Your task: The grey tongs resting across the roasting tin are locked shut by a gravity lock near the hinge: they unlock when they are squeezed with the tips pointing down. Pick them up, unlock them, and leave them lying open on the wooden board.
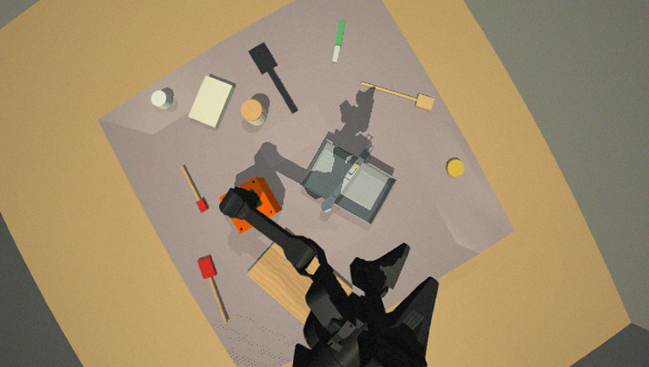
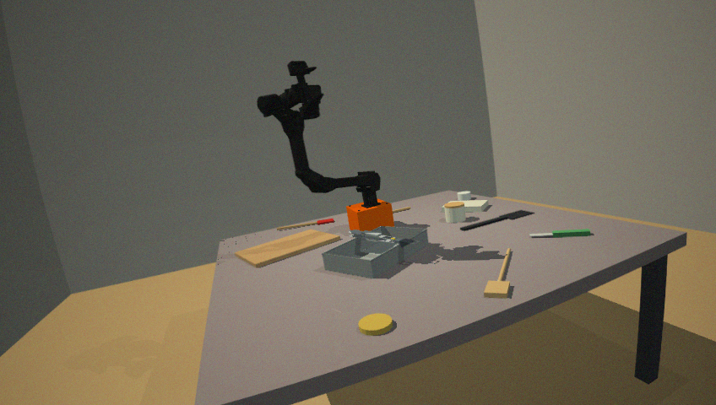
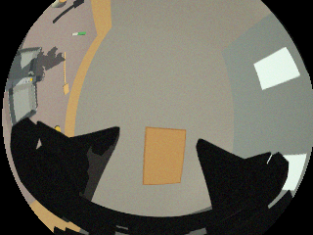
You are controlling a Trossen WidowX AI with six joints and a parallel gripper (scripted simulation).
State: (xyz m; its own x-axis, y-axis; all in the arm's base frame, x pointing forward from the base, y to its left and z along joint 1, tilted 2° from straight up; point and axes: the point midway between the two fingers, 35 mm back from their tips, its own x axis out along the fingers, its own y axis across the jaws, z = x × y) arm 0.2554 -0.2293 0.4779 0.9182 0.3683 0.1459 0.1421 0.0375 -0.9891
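My gripper tip is 55 cm above the grey roasting tin, 9 cm to the right of it and 4 cm short of it. From my gripper tip the other things lie so: cork-lidded jar: 54 cm below, 52 cm to the left, 12 cm behind; then wooden board: 57 cm below, 35 cm behind, 13 cm to the right; then yellow disc: 56 cm below, 43 cm ahead, 10 cm to the right.
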